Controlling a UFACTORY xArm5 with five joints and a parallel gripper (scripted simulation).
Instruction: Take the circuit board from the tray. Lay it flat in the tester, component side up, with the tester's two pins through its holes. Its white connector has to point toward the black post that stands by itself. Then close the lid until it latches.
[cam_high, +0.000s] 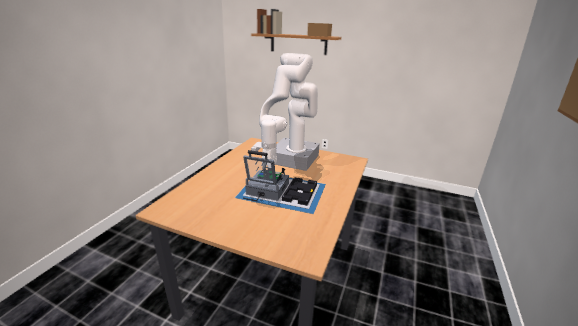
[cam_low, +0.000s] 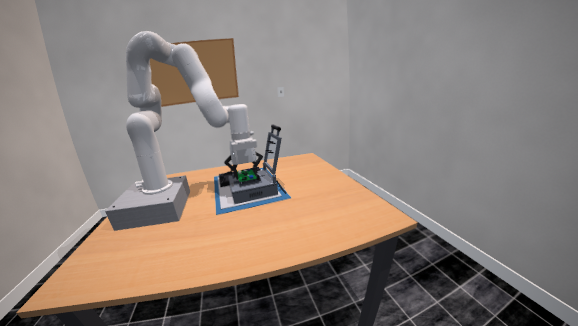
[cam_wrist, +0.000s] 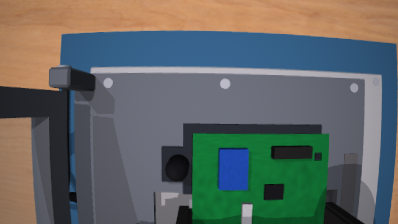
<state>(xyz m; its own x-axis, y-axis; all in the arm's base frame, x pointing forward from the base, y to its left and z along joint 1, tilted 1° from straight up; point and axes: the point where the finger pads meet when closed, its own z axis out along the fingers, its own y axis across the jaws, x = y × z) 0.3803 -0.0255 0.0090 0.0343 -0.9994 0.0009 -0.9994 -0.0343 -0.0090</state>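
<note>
Now: the green circuit board right at my hand. Round my hand: clear-windowed lid (13 cm ahead, 9 cm above); then tester (4 cm to the left, 3 cm ahead, 2 cm above).
</note>
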